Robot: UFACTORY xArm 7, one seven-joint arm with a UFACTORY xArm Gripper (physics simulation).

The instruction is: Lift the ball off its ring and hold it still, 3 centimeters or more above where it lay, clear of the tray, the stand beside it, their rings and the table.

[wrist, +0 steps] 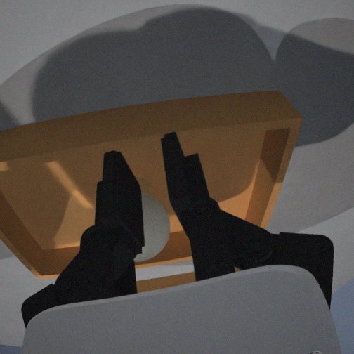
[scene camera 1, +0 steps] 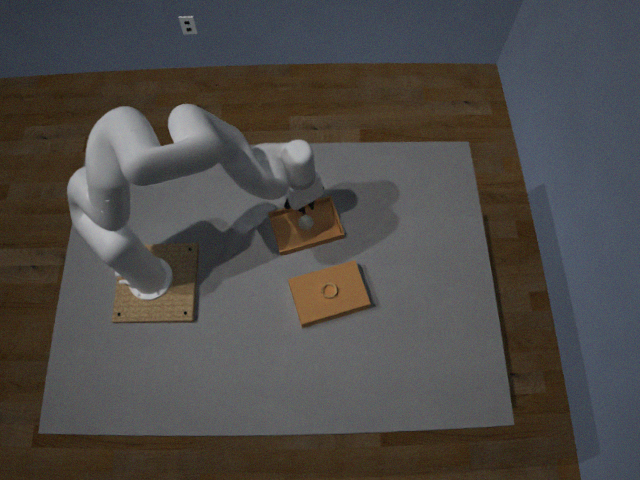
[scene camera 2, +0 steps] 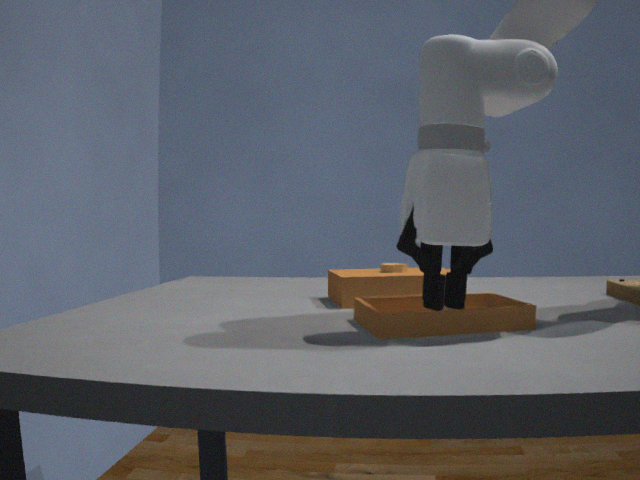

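Observation:
I can see my gripper (scene camera 2: 443, 308), which the wrist view (wrist: 149, 161) shows as well. There is a pale ball (wrist: 156, 226). An orange tray (scene camera 2: 397, 316) is visible too, and I find it again in the wrist view (wrist: 244, 141) and in scene camera 1 (scene camera 1: 290, 238). Then there is an orange stand (scene camera 1: 337, 291), also visible in scene camera 2 (scene camera 2: 393, 279).

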